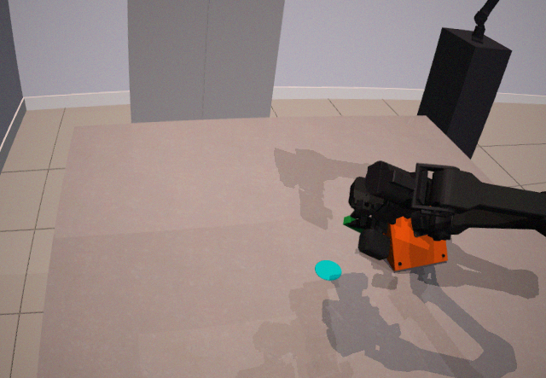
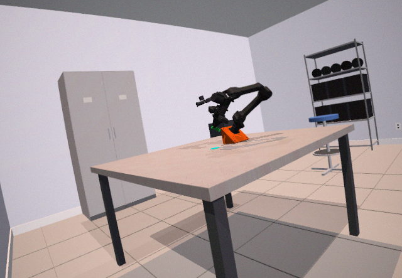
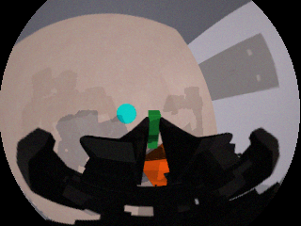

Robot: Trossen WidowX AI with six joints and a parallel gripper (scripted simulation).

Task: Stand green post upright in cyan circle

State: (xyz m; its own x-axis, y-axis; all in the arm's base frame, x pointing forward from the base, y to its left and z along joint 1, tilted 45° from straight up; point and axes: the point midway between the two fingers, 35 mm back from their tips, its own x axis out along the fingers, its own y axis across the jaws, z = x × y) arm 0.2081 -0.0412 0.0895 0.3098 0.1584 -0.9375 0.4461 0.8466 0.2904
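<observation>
Now: the green post 20 mm behind my gripper tip and 10 mm below it. From my gripper tip the other things lie so: cyan circle: 130 mm below, 20 mm ahead, 10 mm to the left.
</observation>
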